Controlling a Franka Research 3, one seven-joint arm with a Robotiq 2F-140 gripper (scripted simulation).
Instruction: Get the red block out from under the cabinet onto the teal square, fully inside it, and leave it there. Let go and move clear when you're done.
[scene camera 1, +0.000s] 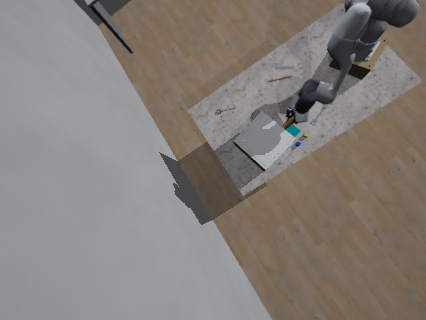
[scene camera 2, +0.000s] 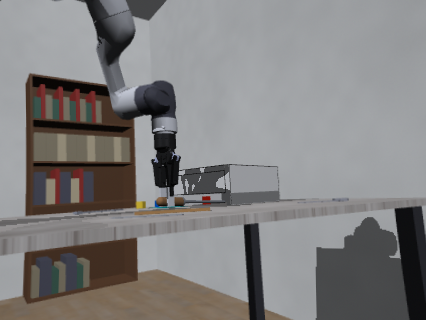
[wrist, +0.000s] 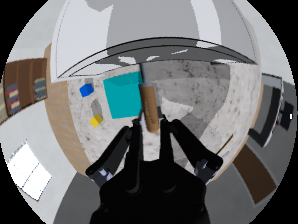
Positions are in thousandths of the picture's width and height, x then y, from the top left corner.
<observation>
I see my gripper (scene camera 2: 393, 645), a hooked tool (wrist: 495, 422) and a teal square (wrist: 411, 413).
My gripper also shows in the wrist view (wrist: 508, 502).
</observation>
